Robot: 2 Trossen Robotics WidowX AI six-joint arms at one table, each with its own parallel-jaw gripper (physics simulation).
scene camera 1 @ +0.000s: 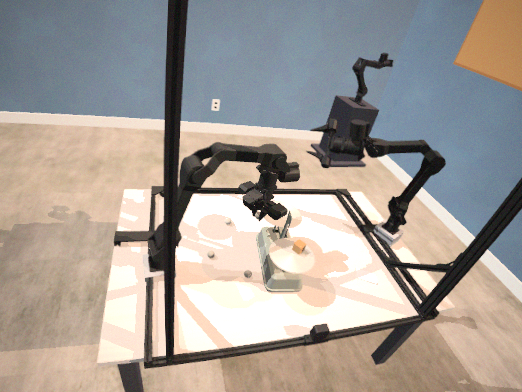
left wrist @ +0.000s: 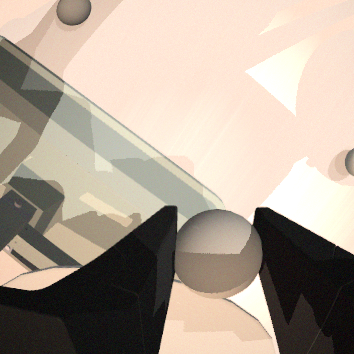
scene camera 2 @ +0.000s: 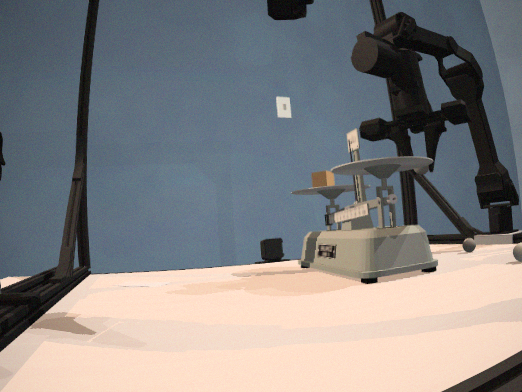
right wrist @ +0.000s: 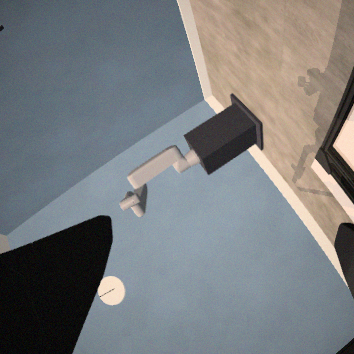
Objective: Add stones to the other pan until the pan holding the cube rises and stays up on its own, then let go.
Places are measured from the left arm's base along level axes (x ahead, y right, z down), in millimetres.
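Pixels of known places: left gripper, fingertip midpoint: point(scene camera 1: 256, 218) point(left wrist: 215, 218) point(scene camera 2: 423, 173); right gripper, fingertip midpoint: point(scene camera 1: 308, 140) point(right wrist: 230, 233); left arm's base at its link origin: point(scene camera 1: 159, 263) point(scene camera 2: 501, 232); right arm's base at its link origin: point(scene camera 1: 390, 228).
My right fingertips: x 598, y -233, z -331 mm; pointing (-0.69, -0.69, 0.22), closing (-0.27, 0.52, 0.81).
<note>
Ahead of a thing's pixels: the offset from my right fingertips to its top centre. "*": to the spot under its first point.
The balance scale point(scene camera 1: 280, 283) point(scene camera 2: 395, 252) stands on the table. The orange cube @[dx -175, dy +367, dz +178 mm] point(scene camera 1: 299, 246) point(scene camera 2: 323, 179) sits on one pan @[dx -203, dy +381, dz +208 mm] point(scene camera 1: 285, 261) point(scene camera 2: 302, 192), which is low in scene camera 2. The other pan @[dx -160, dy +197, dz +196 mm] point(scene camera 1: 295, 218) point(scene camera 2: 382, 164) point(left wrist: 215, 325) is higher; no stone shows above its rim. My left gripper point(scene camera 1: 260, 214) point(scene camera 2: 421, 159) is shut on a round grey stone @[dx -253, dy +197, dz +179 mm] point(left wrist: 218, 252), close to the higher pan; the exact gap is unclear. Loose stones @[dx -305, dy +55, dz +324 mm] point(scene camera 1: 228, 221) @[dx -417, dy +218, dz +324 mm] point(scene camera 1: 211, 254) @[dx -314, dy +329, dz +324 mm] point(scene camera 1: 248, 274) lie left of the scale. My right gripper point(scene camera 1: 316, 141) point(right wrist: 230, 233) is open and empty, raised away from the scale.
The scale's upright pointer plate @[* dx -194, dy +291, dz +161 mm] point(scene camera 1: 286, 224) point(scene camera 2: 353, 140) rises between the pans. Two loose stones point(scene camera 2: 469, 245) point(scene camera 2: 518, 252) show at the right in scene camera 2. A black frame post point(scene camera 1: 172, 150) rises at the left, and a small black block point(scene camera 1: 320, 332) sits on the front rail.
</note>
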